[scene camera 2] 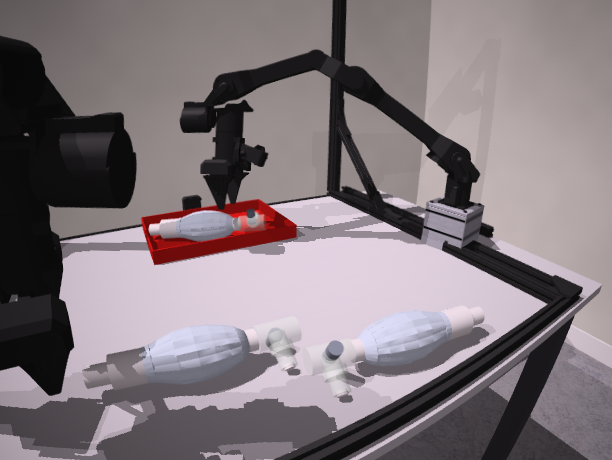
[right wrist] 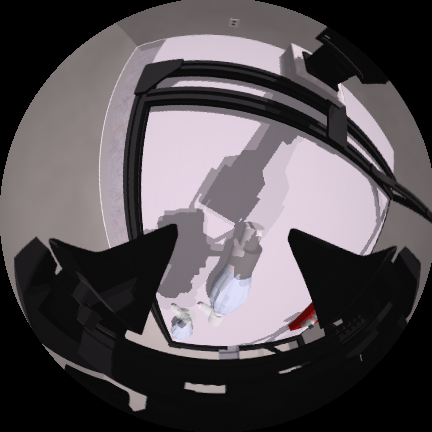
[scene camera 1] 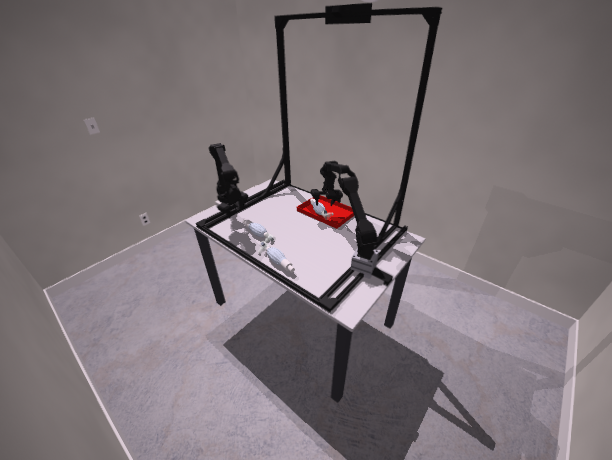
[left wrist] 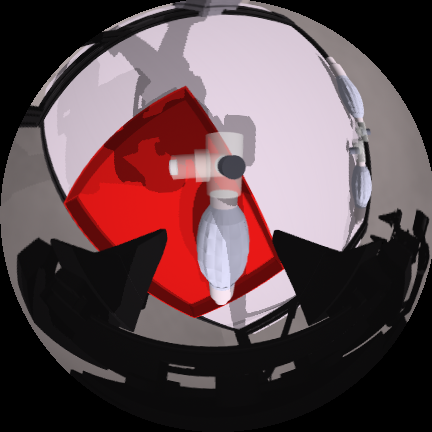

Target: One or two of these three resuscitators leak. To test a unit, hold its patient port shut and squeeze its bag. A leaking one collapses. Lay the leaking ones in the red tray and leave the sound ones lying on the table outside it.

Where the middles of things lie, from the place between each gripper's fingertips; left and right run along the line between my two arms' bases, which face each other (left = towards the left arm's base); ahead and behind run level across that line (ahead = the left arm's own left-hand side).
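My right hand: 45 cm past the red tray (scene camera 2: 278, 227), 33 cm to the right of it, 8 cm above it. The tray: 5 cm behind my left hand, 2 cm to the right of it, 6 cm below it.
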